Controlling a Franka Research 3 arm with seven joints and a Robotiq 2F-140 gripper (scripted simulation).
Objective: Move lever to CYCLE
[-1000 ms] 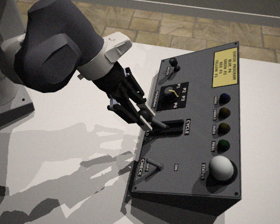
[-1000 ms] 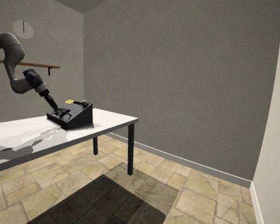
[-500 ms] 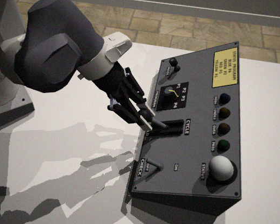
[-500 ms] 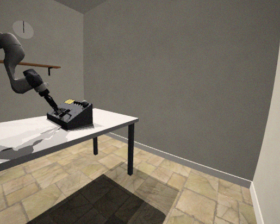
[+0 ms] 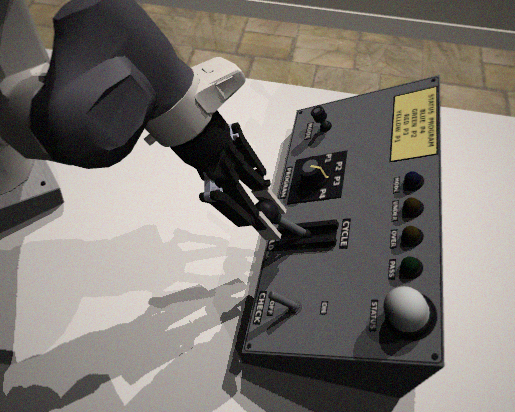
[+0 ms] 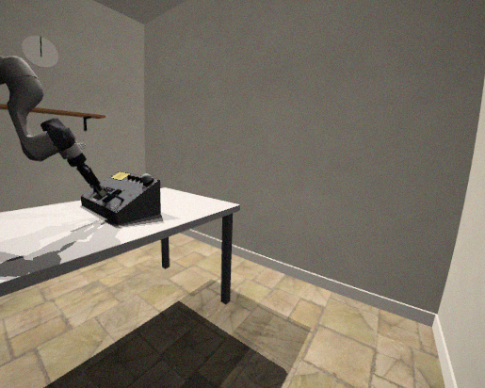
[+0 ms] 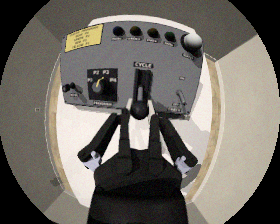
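Right now the lever is 3 cm ahead of my hand, 2 cm below it and 1 cm to the right of it. The rest, counted from my hand: program dial (10 cm to the left, 9 cm ahead, 3 cm below); then dark grey sloped console (10 cm ahead, 5 cm below, 4 cm to the left); then check switch (13 cm to the right, 3 cm below, 3 cm ahead).
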